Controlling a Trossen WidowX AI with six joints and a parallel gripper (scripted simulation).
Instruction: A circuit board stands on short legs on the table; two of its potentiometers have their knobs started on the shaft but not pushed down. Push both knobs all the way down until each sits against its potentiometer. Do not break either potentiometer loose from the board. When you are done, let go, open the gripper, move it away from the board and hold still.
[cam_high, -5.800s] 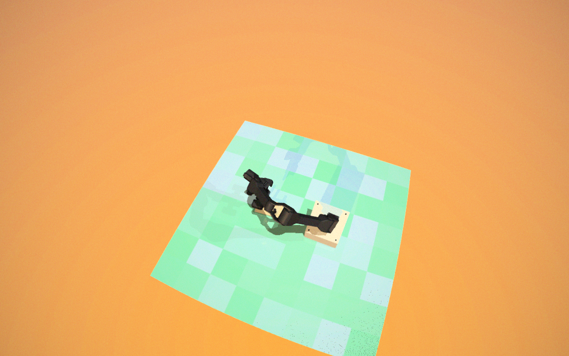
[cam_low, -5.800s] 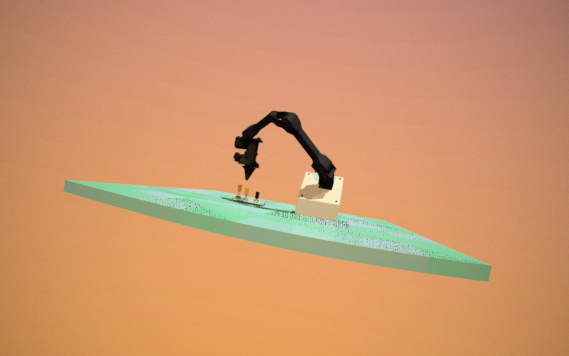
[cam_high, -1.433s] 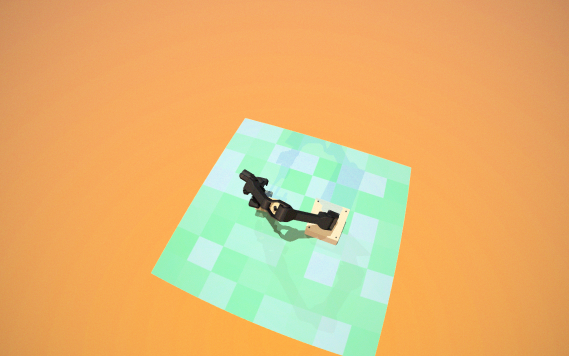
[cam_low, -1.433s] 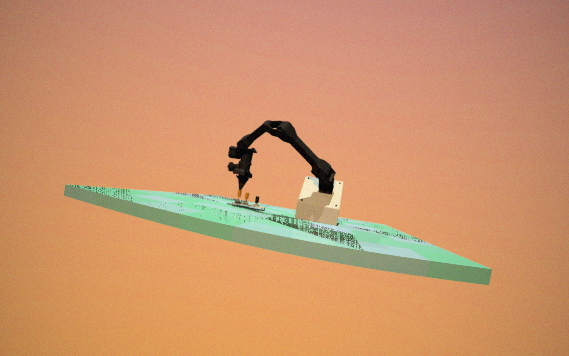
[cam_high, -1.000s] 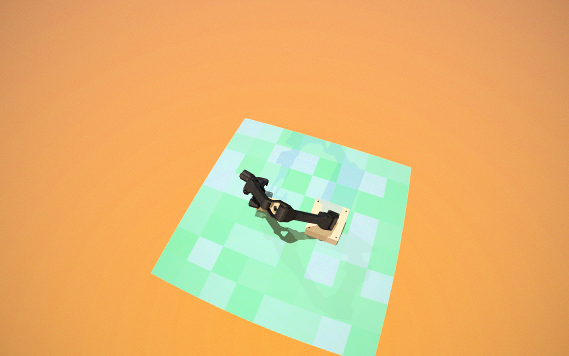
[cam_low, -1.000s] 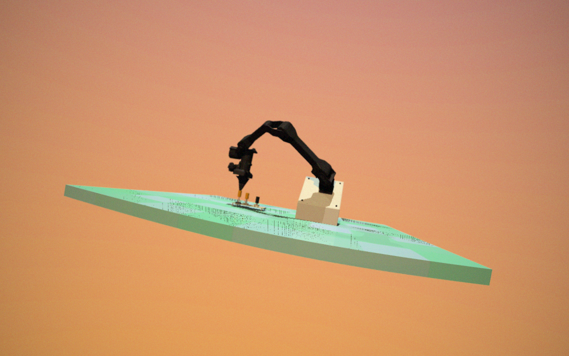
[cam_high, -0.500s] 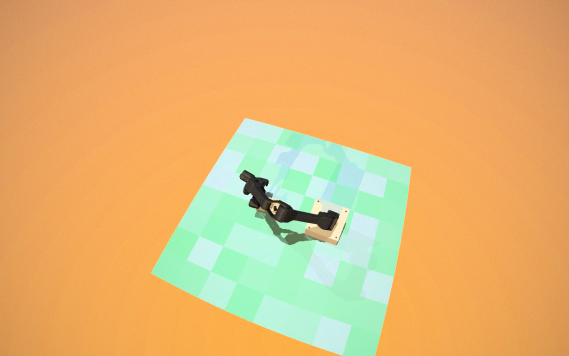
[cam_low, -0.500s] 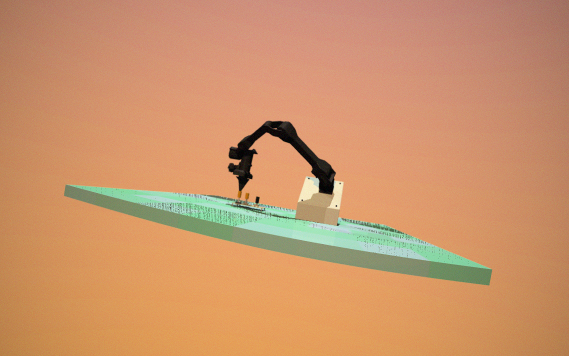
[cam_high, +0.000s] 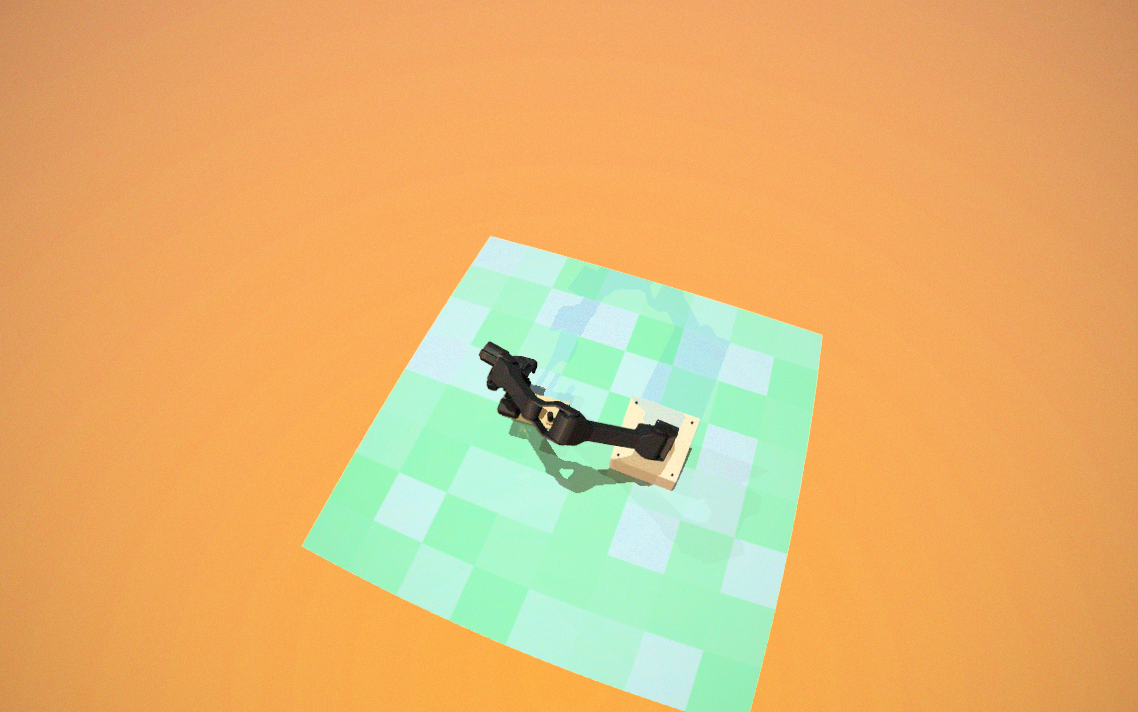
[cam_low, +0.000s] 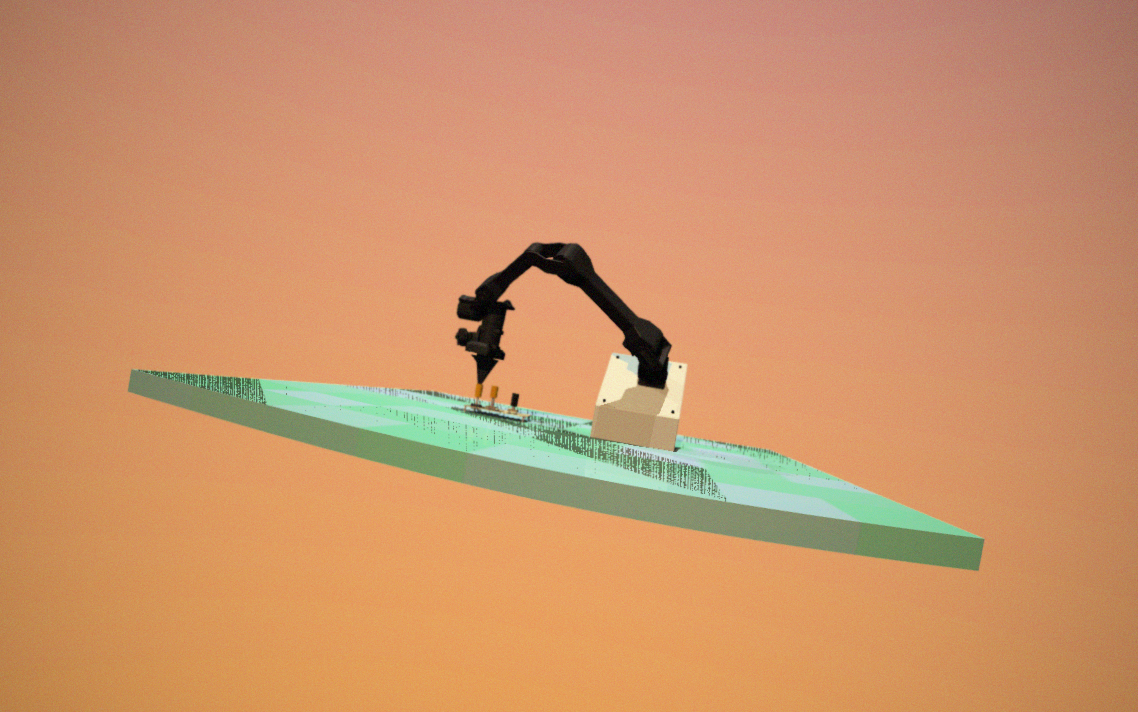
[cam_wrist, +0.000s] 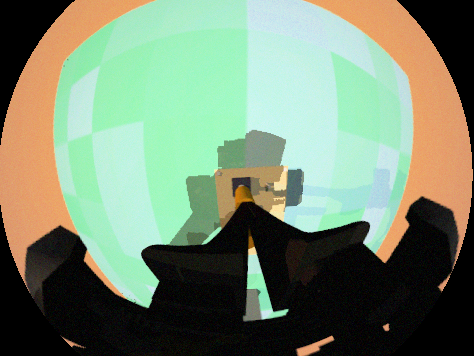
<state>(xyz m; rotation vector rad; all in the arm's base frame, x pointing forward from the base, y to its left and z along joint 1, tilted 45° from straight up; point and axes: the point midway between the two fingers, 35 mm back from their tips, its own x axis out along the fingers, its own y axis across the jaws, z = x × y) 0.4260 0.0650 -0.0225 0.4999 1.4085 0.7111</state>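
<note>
The black knob lies 10 cm behind my gripper tip and 3 cm below it. Also, from my gripper tip: orange knob: 2 cm below.
</note>
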